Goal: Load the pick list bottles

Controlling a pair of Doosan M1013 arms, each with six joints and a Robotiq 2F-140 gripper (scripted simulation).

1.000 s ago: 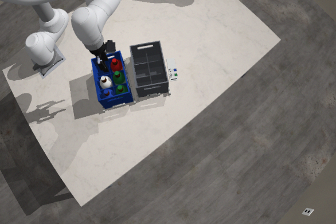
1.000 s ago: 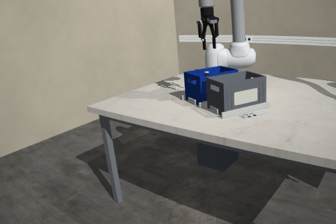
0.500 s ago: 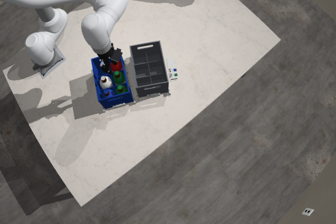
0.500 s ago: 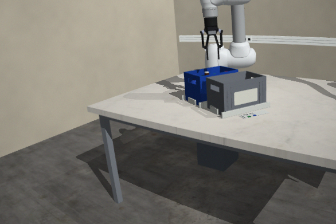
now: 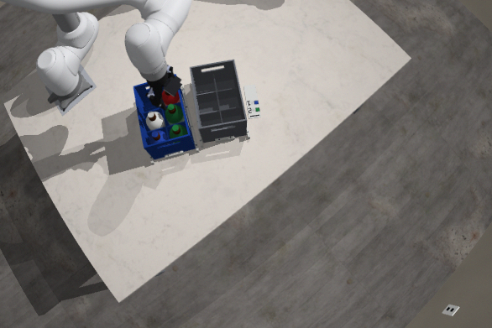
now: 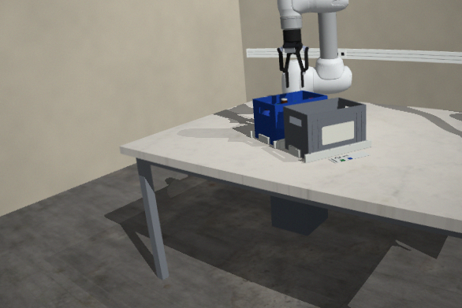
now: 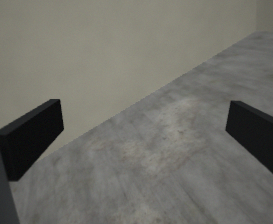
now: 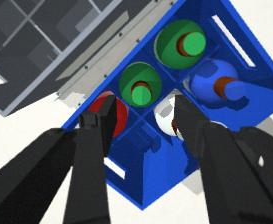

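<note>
The blue crate lies 20 mm behind my right hand, 40 mm to the right of it and 170 mm below it. The rest, counted from my right hand: blue bottle: 40 mm ahead, 110 mm to the right, 170 mm below; then white bottle: 30 mm behind, 80 mm to the right, 170 mm below; then red bottle: 80 mm behind, 40 mm to the left, 170 mm below.
</note>
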